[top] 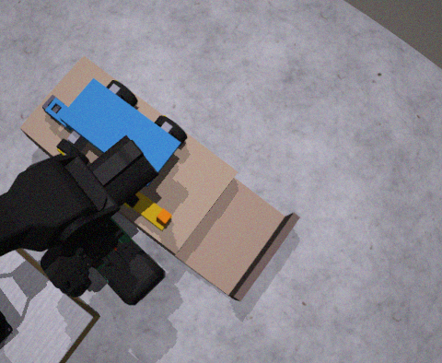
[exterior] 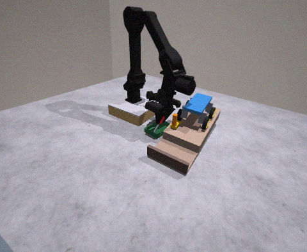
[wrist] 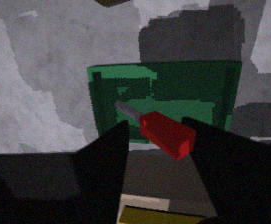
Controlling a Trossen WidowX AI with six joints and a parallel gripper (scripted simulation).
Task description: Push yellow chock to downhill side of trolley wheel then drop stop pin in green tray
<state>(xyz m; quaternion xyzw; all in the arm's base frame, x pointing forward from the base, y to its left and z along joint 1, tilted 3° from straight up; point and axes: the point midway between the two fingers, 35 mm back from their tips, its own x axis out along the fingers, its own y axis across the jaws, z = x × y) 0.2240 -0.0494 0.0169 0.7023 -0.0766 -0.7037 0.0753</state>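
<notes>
Now: the green tray 50 mm below my gripper tip. Also, from my gripper tip: red-headed stop pin (10 mm to the right); yellow chock (80 mm ahead, 40 mm above); blue trolley (110 mm ahead, 100 mm to the left, 70 mm above).
</notes>
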